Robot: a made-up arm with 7 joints. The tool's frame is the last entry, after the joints.
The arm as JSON. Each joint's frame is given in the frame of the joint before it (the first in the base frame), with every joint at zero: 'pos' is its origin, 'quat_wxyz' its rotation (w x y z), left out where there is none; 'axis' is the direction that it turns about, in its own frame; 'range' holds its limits. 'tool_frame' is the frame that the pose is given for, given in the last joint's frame.
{
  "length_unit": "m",
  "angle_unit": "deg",
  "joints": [
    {
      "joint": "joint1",
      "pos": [
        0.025,
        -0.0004,
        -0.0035
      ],
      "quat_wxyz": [
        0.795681,
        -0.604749,
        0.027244,
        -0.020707
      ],
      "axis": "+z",
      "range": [
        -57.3,
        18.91
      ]
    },
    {
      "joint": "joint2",
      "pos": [
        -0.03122,
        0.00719,
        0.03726
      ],
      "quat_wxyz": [
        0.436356,
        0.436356,
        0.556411,
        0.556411
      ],
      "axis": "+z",
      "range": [
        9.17,
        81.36
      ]
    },
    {
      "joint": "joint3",
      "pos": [
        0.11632,
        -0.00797,
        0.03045
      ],
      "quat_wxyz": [
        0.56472,
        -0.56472,
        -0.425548,
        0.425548
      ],
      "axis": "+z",
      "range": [
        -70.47,
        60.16
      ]
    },
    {
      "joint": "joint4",
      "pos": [
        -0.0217,
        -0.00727,
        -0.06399
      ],
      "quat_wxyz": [
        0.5,
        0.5,
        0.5,
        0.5
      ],
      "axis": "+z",
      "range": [
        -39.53,
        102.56
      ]
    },
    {
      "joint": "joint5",
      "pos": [
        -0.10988,
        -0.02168,
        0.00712
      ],
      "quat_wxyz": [
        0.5,
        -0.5,
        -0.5,
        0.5
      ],
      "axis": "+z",
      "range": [
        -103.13,
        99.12
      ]
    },
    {
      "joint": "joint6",
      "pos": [
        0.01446,
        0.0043,
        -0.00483
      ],
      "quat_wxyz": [
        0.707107,
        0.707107,
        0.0,
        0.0
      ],
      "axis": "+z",
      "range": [
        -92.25,
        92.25
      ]
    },
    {
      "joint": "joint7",
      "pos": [
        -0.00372,
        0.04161,
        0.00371
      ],
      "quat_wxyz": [
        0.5,
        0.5,
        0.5,
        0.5
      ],
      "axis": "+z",
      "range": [
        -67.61,
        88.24
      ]
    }
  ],
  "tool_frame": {
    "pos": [
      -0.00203,
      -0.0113,
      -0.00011
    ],
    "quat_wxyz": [
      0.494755,
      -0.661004,
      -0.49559,
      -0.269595
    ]
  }
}
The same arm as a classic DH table. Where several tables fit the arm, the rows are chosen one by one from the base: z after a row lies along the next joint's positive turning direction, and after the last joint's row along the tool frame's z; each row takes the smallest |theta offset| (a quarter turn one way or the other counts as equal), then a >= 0, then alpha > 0; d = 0 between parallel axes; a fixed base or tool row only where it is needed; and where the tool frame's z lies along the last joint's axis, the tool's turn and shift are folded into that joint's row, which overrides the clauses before.
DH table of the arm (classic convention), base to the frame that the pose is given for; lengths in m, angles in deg. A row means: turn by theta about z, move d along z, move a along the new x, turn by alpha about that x. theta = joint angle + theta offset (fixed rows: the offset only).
base (fixed): d -0.0039  theta0 -4.07  a 0.025  alpha -74.51
joint1: d 0.0387  theta0 -75.12  a -0.0144  alpha -90
joint2: d 0.0018  theta0 74  a -0.0244  alpha 90
joint3: d -0.178  theta0 90  a 0.0073  alpha -90
joint4: d -0.0146  theta0 90  a 0.0217  alpha 90
joint5: d 0.1051  theta0 0  a -0.0145  alpha -90
joint6: d -0.0006  theta0 -90  a 0.0416  alpha 90
joint7: d -0.0081  theta0 8.27  a -0.0036  alpha -111.41
tool (fixed): d -0.0117  theta0 -65.45  a 0  alpha 0
Joint limits (deg, base to tool): -57.3..18.91 9.17..81.36 -70.47..60.16 -39.53..102.56 -103.13..99.12 -92.25..92.25 -67.61..88.24

